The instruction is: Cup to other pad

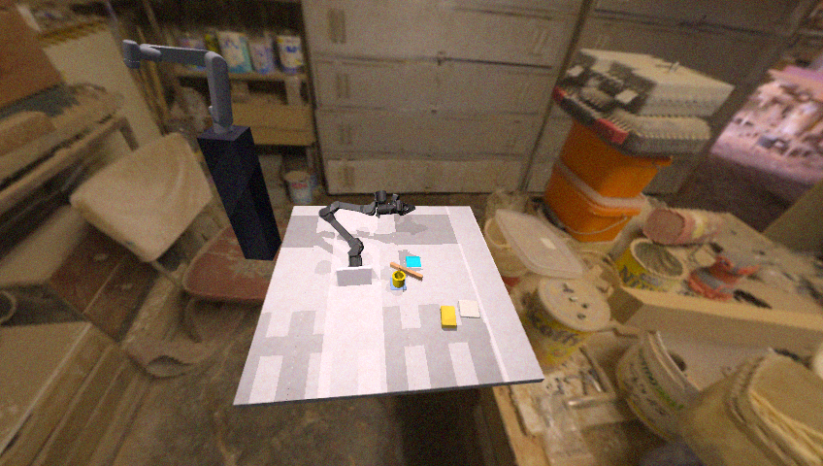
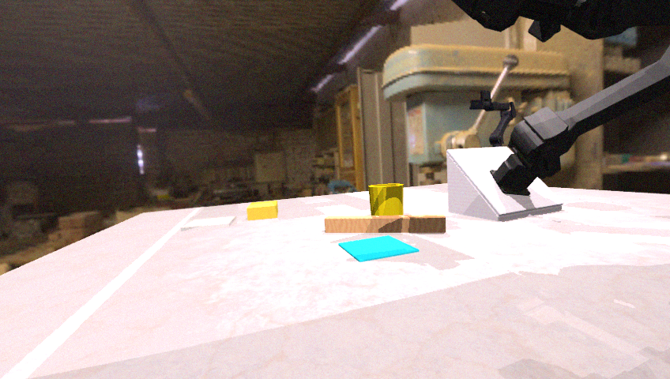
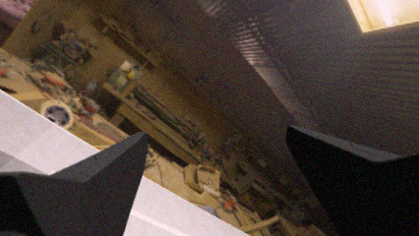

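Now: gripper tip 70 mm past the yellow cup, 270 mm to the left of it and 300 mm above it. From my gripper tip the other things lie so: blue pad: 70 mm behind, 270 mm to the right, 350 mm below; then wooden bar: 20 mm behind, 180 mm to the right, 340 mm below; then cyan pad: 20 mm ahead, 90 mm to the right, 350 mm below.
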